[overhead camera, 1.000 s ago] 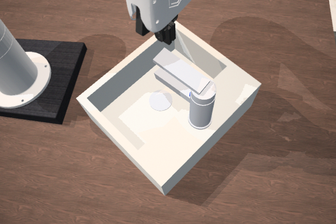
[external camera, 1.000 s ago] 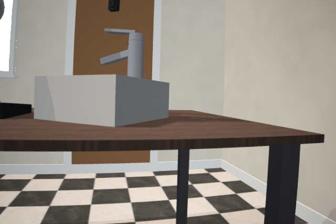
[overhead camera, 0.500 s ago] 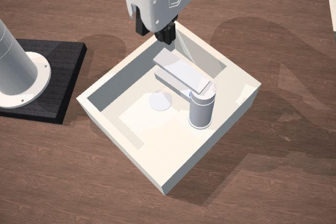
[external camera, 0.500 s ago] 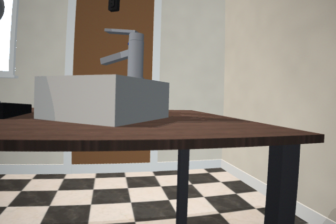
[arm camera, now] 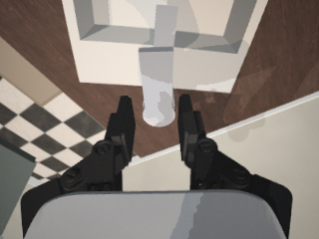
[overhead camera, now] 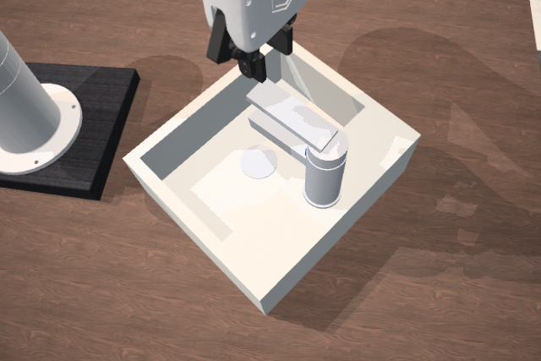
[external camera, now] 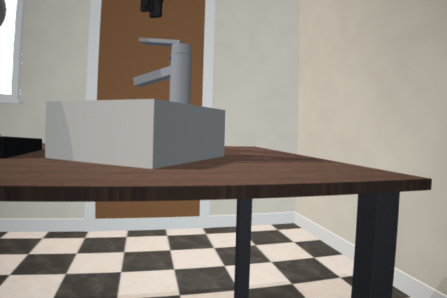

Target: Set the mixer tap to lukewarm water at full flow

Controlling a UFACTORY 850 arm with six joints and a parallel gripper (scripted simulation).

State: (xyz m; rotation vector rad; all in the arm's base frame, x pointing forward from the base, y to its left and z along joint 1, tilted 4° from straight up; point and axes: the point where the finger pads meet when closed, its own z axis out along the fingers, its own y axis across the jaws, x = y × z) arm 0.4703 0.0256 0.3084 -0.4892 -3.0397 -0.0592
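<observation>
Now: hand 90 mm above the flat lever, 30 mm short of it and 10 mm to the left of it. Round my hand: grey mixer tap 140 mm below, 50 mm ahead, 20 mm to the right; white basin 330 mm below, 30 mm behind, 20 mm to the left.
</observation>
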